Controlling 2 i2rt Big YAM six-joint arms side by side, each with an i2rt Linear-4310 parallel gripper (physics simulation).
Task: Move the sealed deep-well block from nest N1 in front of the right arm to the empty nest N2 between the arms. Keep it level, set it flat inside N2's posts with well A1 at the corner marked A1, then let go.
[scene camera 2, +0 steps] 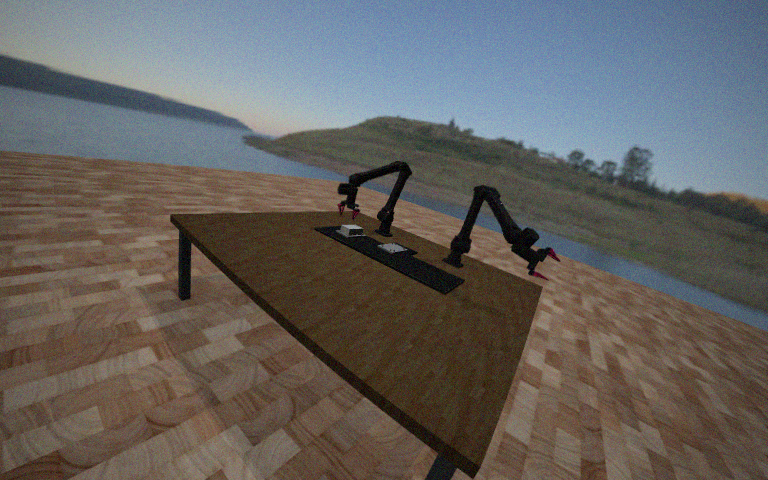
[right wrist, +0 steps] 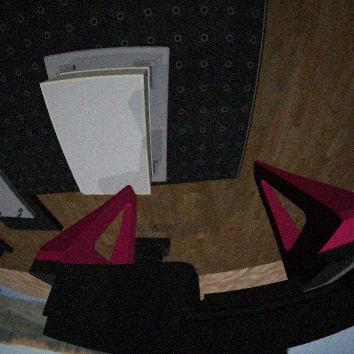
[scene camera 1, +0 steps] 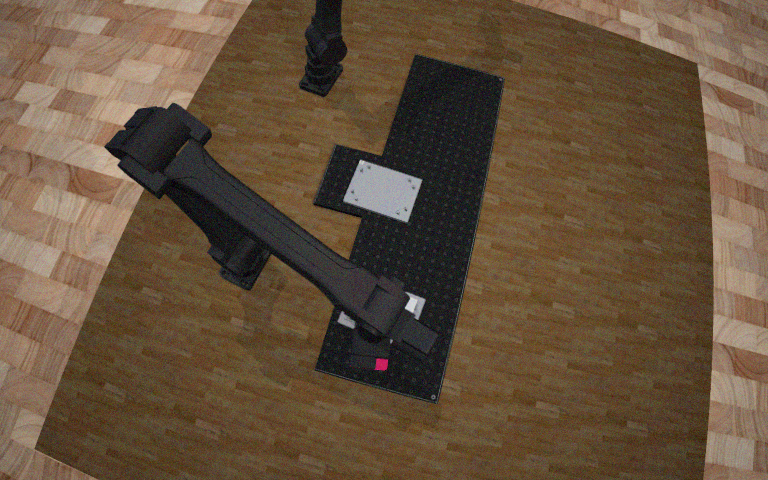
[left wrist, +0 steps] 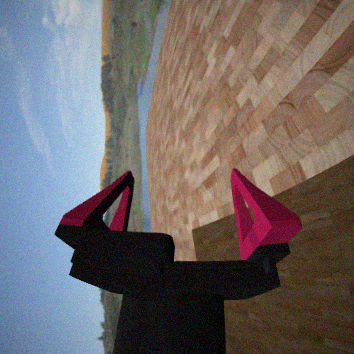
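Pixels of known places: left gripper, between the fingertips: [scene camera 2: 554, 270] [left wrist: 180, 173]; right gripper, between the fingertips: [scene camera 2: 346, 217] [right wrist: 191, 179]; left arm's base, origin of its link: [scene camera 2: 452, 263] [scene camera 1: 321, 78]; right arm's base, origin of its link: [scene camera 2: 383, 234] [right wrist: 146, 244] [scene camera 1: 247, 261].
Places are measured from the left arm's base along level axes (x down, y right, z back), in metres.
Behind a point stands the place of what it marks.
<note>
The white-lidded deep-well block [scene camera 1: 411, 304] @[z -0.477, x -0.067, y 0.511 m] [scene camera 2: 351, 228] @[z -0.455, x -0.064, y 0.516 m] [right wrist: 102, 130] @[z -0.442, x -0.067, y 0.544 m] sits in nest N1, a grey plate [scene camera 1: 419, 310] @[z -0.500, x -0.025, y 0.506 m] [right wrist: 160, 95] @[z -0.462, x -0.025, y 0.593 m]. The right arm hides most of both in scene camera 1. My right gripper [scene camera 2: 347, 216] @[z -0.424, x -0.106, y 0.618 m] [right wrist: 191, 179] @[z -0.424, x -0.106, y 0.618 m] is open and empty above the block; in the right wrist view one fingertip overlaps the block's lower edge and the other is far to its right. Nest N2 [scene camera 1: 382, 191] @[z -0.308, x -0.024, y 0.273 m] [scene camera 2: 391, 247] @[z -0.321, x -0.025, y 0.271 m] [right wrist: 12, 201] @[z -0.281, x -0.025, y 0.312 m] is an empty light plate with small posts. The A1 marks are not readable. My left gripper [scene camera 2: 552, 269] @[z -0.254, x -0.256, y -0.589 m] [left wrist: 180, 173] @[z -0.254, x -0.256, y -0.589 m] is open and empty, beyond the table edge.
A black perforated board [scene camera 1: 430, 243] @[z -0.464, x -0.013, y 0.344 m] [scene camera 2: 430, 273] @[z -0.365, x -0.013, y -0.064 m] [right wrist: 215, 85] @[z -0.475, x -0.013, y 0.650 m] lies under both nests on the wooden table [scene camera 1: 566, 283] @[z -0.814, x 0.000, y 0.295 m] [scene camera 2: 339, 305] @[z -1.005, x 0.000, y -0.108 m] [left wrist: 300, 300] @[z -0.164, x 0.000, y -0.351 m]. The right arm [scene camera 1: 271, 220] @[z -0.264, x -0.466, y 0.581 m] [scene camera 2: 378, 171] @[z -0.288, x -0.442, y 0.565 m] reaches over the board's N1 end. The left arm's base [scene camera 1: 321, 82] @[z -0.021, x -0.028, y 0.035 m] [scene camera 2: 454, 259] @[z -0.037, x -0.042, y -0.019 m] stands on the table.
</note>
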